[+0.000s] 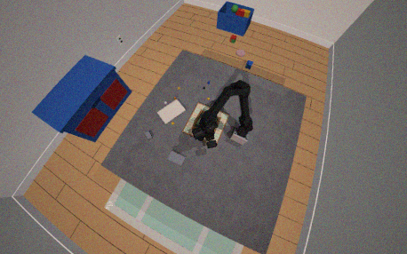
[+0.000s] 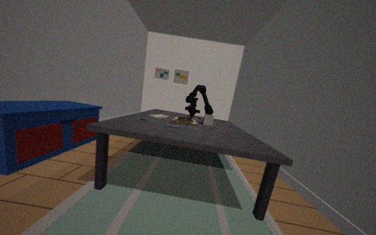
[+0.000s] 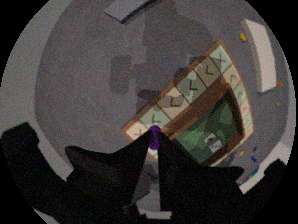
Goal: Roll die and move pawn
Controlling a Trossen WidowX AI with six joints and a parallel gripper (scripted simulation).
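Right now the white die is 40 mm ahead of my gripper tip, 130 mm to the right of it and 40 mm below it. The rest, counted from my gripper tip: purple pawn: 10 mm above; white sheet: 350 mm ahead, 130 mm to the right, 60 mm below.
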